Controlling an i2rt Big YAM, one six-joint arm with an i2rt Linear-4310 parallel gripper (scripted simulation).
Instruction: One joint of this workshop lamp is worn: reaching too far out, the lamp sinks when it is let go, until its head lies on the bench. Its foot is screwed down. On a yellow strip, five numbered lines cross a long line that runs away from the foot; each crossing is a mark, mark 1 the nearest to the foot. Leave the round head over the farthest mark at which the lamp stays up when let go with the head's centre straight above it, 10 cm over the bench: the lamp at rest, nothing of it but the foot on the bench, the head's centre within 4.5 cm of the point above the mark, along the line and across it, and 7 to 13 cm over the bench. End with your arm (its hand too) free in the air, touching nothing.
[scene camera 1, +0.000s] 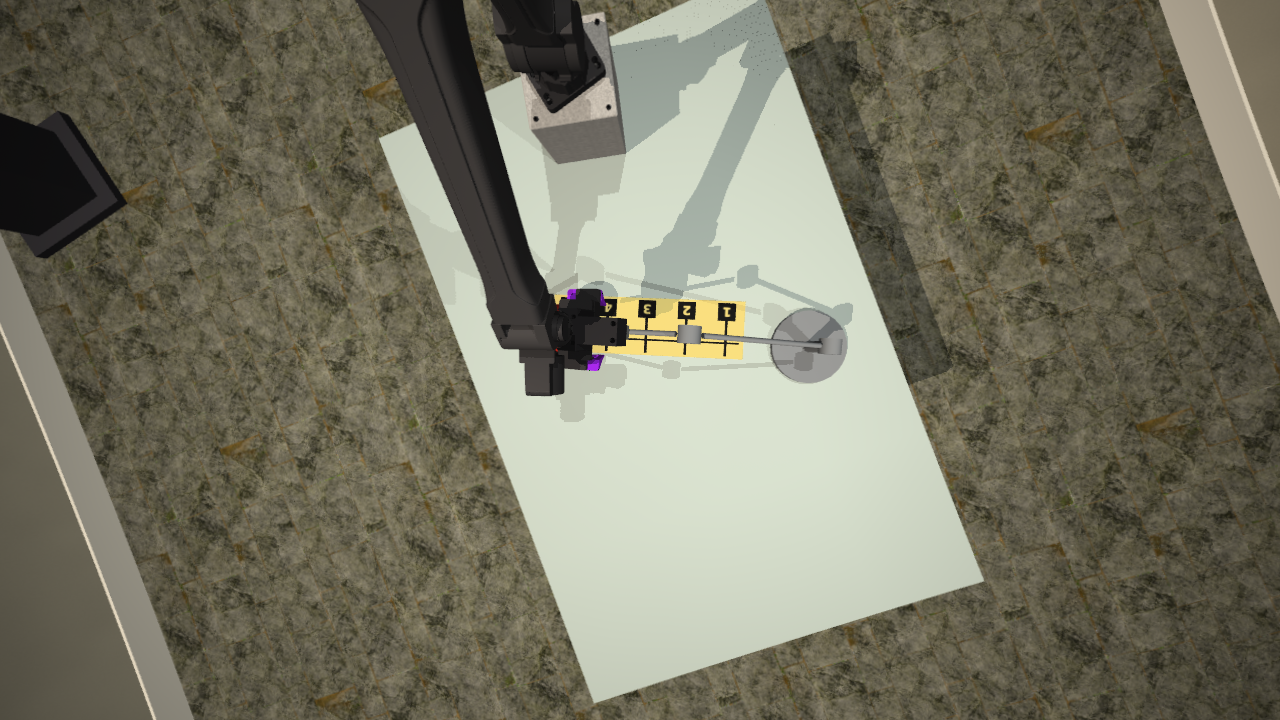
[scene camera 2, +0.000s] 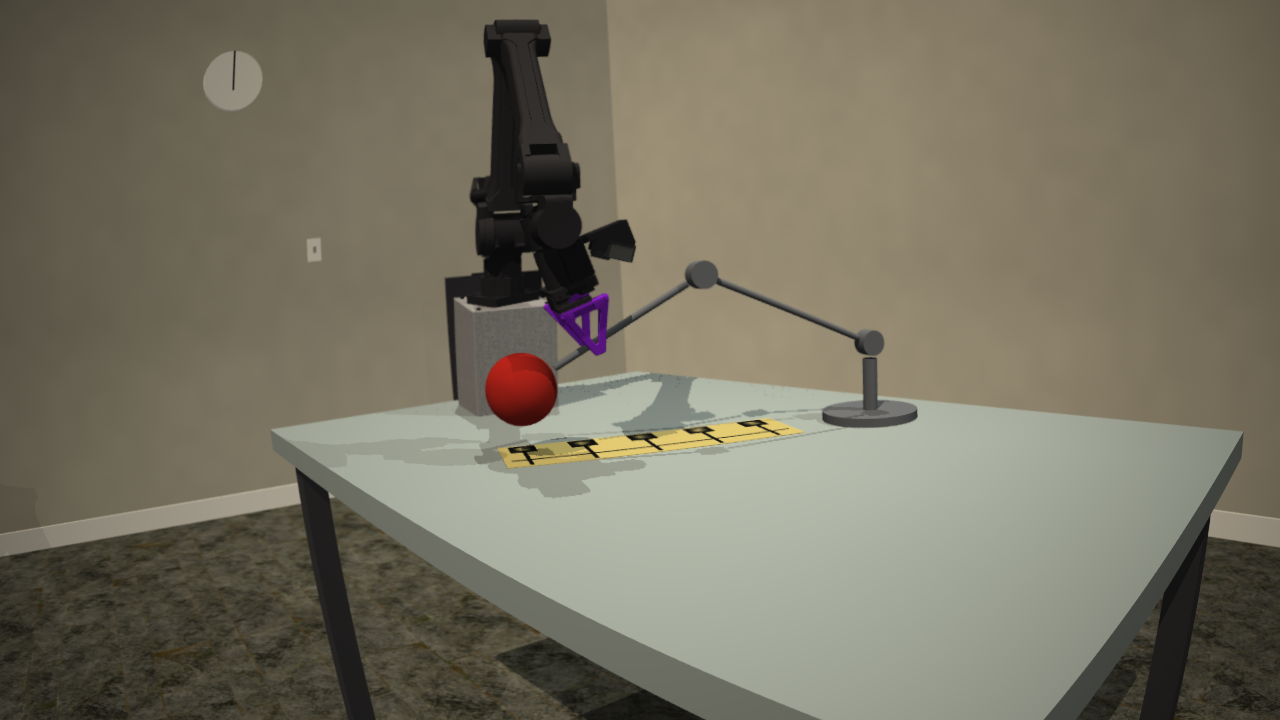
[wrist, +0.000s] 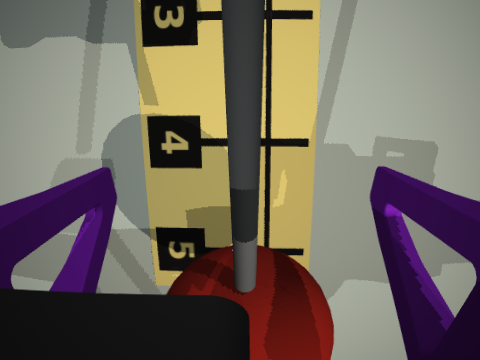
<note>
I see my gripper (scene camera 2: 593, 349), a red round head (scene camera 2: 521, 389) and a yellow strip (wrist: 180, 64).
My gripper also shows in scene camera 1 (scene camera 1: 602, 330) and in the wrist view (wrist: 243, 181).
</note>
